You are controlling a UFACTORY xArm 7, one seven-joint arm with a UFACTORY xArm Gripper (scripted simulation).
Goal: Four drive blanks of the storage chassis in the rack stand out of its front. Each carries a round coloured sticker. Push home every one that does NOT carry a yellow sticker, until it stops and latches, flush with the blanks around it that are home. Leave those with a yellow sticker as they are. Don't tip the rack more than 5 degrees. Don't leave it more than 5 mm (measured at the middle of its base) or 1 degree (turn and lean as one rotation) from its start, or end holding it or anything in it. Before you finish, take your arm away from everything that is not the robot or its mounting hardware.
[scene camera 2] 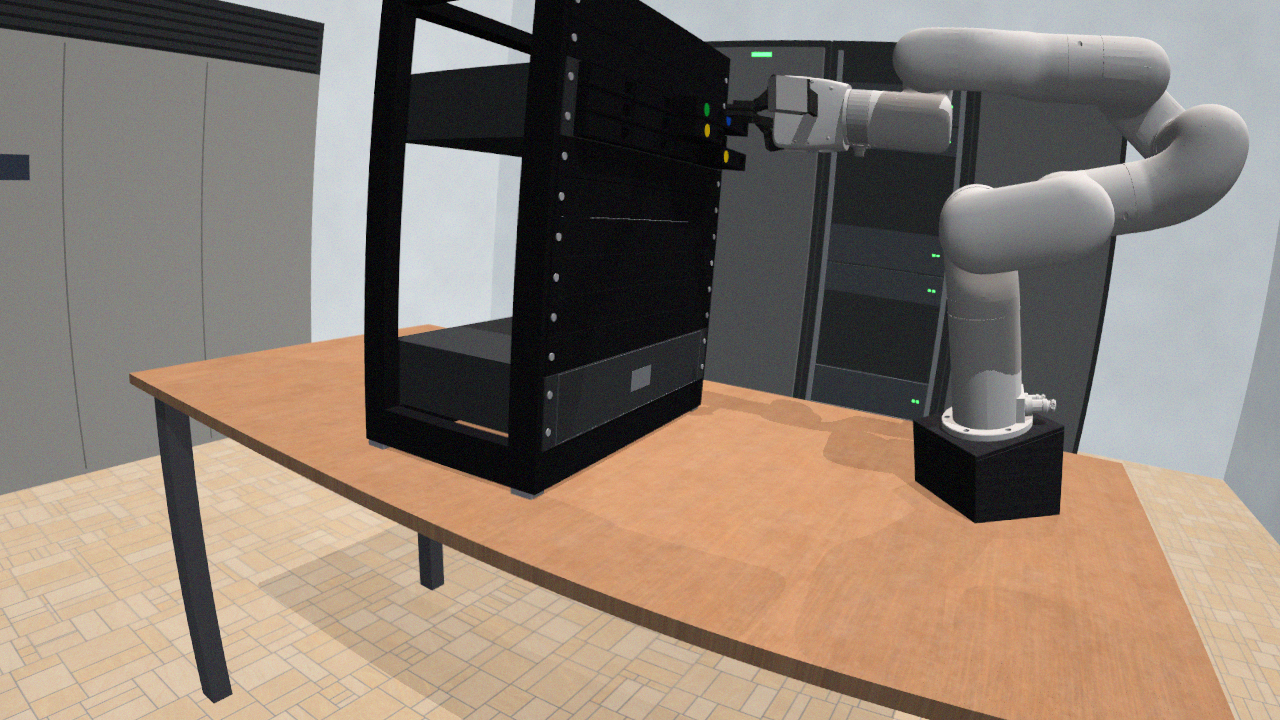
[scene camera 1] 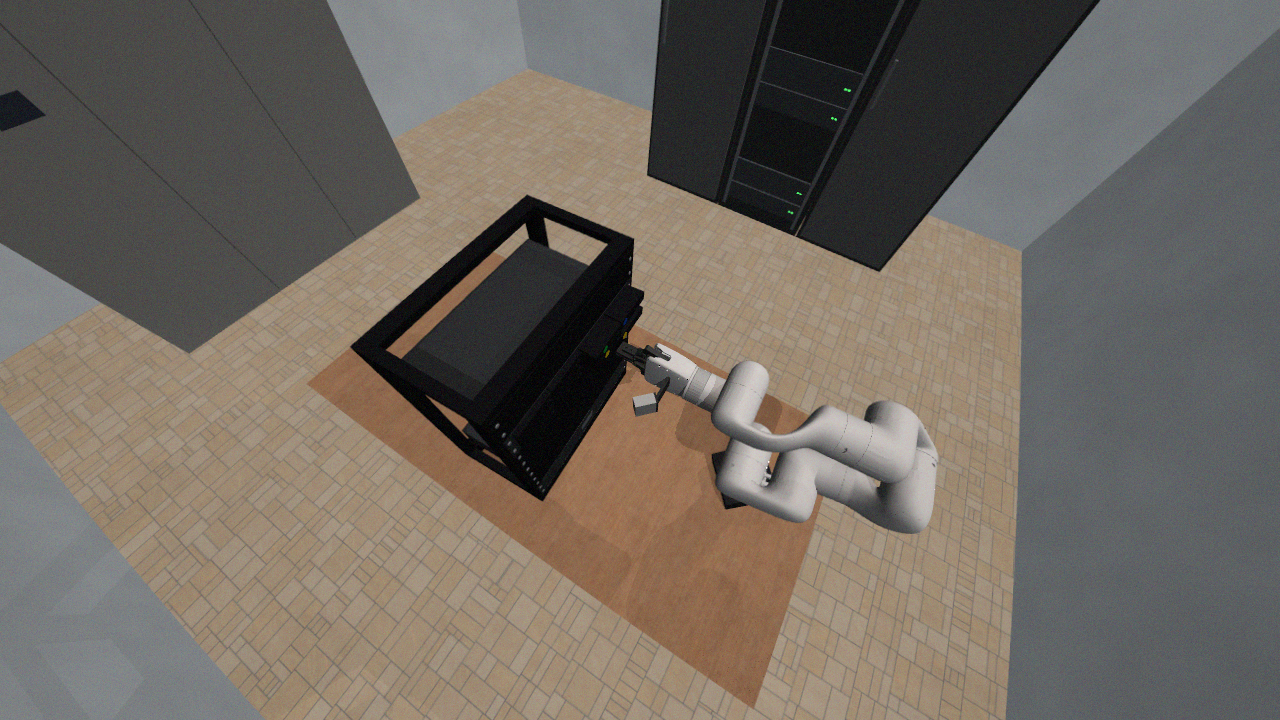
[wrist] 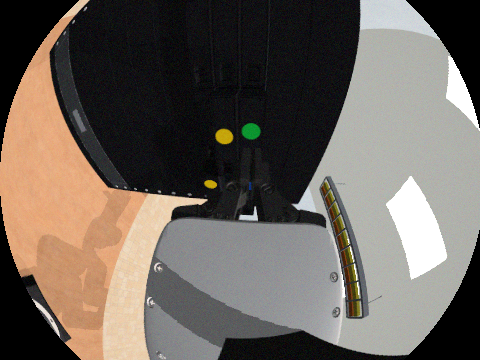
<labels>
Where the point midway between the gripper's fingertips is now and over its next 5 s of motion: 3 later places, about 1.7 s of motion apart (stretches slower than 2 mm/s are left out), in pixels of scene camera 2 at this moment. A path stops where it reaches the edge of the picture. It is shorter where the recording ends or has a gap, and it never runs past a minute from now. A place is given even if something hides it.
My gripper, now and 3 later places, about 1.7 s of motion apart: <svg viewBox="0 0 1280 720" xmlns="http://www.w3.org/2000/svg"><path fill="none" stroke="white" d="M728 111L703 109L692 109L696 108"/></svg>
</labels>
